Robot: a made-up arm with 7 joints. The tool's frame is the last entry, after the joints. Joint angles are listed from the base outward. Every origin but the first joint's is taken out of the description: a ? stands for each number. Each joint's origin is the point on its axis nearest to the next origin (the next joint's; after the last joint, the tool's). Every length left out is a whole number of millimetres.
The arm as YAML. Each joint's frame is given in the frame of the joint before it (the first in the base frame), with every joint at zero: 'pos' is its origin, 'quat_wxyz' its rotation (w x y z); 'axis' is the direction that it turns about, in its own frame. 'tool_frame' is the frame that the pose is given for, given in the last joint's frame.
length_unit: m
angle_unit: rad
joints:
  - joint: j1
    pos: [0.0, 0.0, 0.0]
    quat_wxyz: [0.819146, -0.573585, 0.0, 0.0]
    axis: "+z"
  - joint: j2
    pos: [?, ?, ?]
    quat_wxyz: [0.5, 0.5, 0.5, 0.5]
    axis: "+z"
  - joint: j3
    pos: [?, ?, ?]
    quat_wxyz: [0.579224, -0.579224, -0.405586, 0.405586]
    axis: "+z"
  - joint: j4
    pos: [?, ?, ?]
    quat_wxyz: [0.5, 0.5, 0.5, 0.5]
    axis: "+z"
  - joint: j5
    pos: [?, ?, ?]
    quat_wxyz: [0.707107, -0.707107, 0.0, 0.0]
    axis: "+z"
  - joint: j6
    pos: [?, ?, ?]
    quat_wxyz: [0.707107, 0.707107, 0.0, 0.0]
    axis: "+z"
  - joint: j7
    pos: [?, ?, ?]
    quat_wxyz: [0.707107, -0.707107, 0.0, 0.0]
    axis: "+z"
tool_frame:
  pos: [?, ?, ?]
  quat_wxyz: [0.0, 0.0, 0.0, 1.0]
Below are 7 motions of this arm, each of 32 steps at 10 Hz.
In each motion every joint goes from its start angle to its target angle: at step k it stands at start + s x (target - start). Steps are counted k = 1, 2, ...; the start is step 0. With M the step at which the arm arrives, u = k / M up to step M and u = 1 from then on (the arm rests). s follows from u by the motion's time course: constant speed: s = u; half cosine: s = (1 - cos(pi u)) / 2; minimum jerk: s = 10 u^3 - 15 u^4 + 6 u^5.
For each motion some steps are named. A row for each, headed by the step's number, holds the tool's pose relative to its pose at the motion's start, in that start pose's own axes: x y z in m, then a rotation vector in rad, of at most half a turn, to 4 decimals.
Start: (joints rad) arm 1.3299 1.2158 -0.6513 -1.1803 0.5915 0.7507 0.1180
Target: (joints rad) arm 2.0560 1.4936 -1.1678 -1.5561 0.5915 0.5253 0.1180
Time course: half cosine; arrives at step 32
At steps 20, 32:
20: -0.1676 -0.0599 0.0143 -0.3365 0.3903 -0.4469
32: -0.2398 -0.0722 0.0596 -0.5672 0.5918 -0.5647

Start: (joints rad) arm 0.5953 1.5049 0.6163 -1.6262 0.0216 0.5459 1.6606
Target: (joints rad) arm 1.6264 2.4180 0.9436 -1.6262 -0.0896 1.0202 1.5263
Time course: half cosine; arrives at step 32
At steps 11, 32:
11: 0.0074 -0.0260 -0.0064 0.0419 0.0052 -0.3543
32: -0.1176 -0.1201 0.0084 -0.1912 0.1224 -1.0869

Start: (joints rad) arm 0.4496 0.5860 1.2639 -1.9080 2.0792 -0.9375 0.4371
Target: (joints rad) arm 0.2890 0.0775 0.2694 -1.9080 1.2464 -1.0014 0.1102
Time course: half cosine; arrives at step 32
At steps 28, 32:
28: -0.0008 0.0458 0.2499 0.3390 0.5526 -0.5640
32: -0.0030 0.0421 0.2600 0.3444 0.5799 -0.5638

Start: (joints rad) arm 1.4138 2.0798 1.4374 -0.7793 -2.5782 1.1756 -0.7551
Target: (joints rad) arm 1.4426 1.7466 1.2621 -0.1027 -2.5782 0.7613 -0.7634
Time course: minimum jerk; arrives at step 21
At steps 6, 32:
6: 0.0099 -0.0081 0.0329 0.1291 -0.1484 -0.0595
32: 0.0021 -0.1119 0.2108 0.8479 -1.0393 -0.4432

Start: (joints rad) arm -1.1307 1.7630 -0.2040 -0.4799 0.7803 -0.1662 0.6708
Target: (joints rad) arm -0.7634 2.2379 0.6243 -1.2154 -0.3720 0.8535 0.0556
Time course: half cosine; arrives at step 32
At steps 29, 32:
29: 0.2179 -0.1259 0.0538 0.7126 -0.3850 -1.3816
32: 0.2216 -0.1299 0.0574 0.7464 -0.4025 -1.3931

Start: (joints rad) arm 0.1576 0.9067 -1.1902 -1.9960 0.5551 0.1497 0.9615
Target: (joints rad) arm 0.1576 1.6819 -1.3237 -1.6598 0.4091 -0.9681 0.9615
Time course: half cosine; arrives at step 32
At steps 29, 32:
29: 0.0235 0.0841 0.2071 0.0470 -0.1678 -0.4106
32: 0.0246 0.0836 0.2126 0.0458 -0.1663 -0.4200

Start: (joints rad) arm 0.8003 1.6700 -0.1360 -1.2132 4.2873 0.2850 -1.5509
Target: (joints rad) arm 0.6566 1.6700 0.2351 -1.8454 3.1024 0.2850 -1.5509
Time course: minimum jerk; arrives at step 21
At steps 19, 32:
19: -0.0614 -0.1397 0.0023 -0.8641 0.2265 -1.0648
32: -0.0618 -0.1407 0.0027 -0.8709 0.2242 -1.0740

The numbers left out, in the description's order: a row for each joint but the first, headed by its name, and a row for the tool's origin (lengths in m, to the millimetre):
j2: 0.0 0.0 0.0
j3: 0.183 -0.067 0.0
j4: 0.0 -0.022 0.0
j5: 0.022 -0.179 0.0
j6: 0.0 0.0 0.0
j7: 0.0 0.0 0.0
tool: 0.0 0.0 0.0

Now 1 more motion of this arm.
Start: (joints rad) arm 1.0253 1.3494 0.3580 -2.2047 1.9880 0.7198 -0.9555
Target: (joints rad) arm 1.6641 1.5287 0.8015 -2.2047 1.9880 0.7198 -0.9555
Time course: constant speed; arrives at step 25
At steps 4, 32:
4: -0.0028 -0.0009 0.0079 0.0159 0.0597 0.0128
32: -0.0054 -0.0034 0.0322 0.0125 0.3593 0.0397

